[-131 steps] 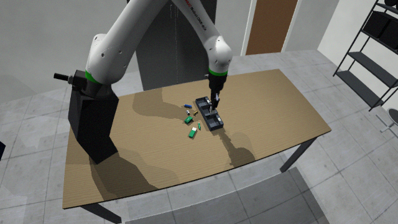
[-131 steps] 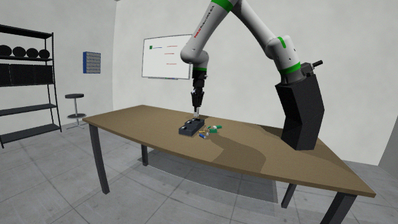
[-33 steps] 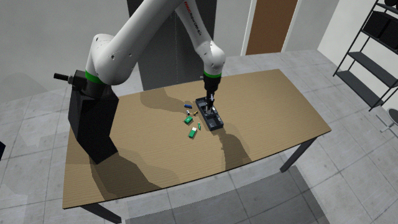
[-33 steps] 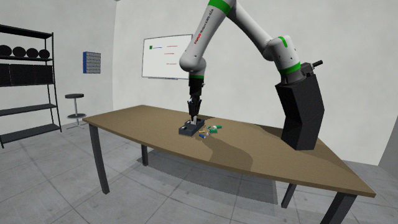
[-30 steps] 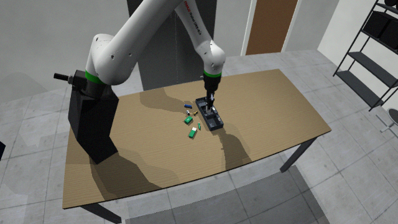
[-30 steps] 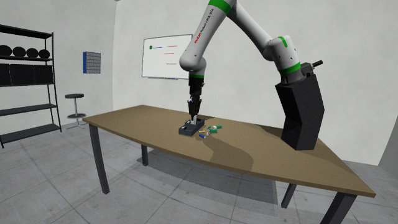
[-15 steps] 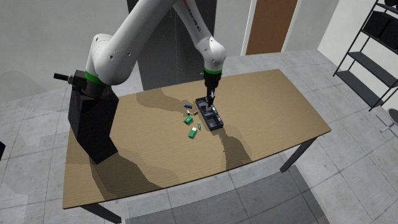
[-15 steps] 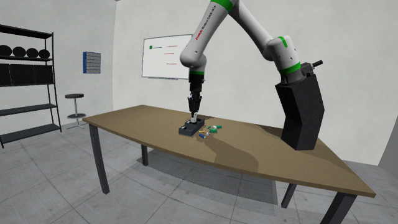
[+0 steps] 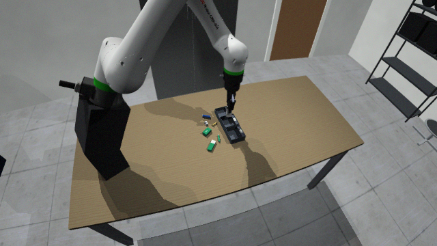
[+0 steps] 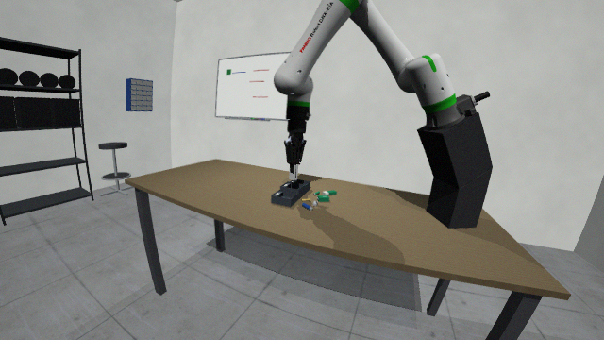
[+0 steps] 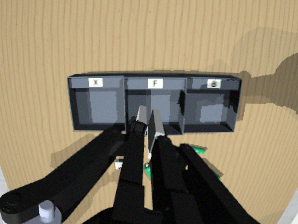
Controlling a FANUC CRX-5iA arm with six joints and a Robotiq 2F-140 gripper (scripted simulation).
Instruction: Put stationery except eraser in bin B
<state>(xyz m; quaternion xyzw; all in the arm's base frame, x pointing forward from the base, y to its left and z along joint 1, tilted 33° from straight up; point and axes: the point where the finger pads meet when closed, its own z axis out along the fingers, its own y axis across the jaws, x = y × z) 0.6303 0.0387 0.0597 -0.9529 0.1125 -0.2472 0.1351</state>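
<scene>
The white piece lies 12 cm behind my hand, 10 cm below it and 3 cm to the left of it. Also, from my hand: green stick (10 cm below, 9 cm to the right, 8 cm behind); then yellow piece (10 cm below, 8 cm behind, 1 cm to the left); then bin row (9 cm below, 1 cm to the right).
</scene>
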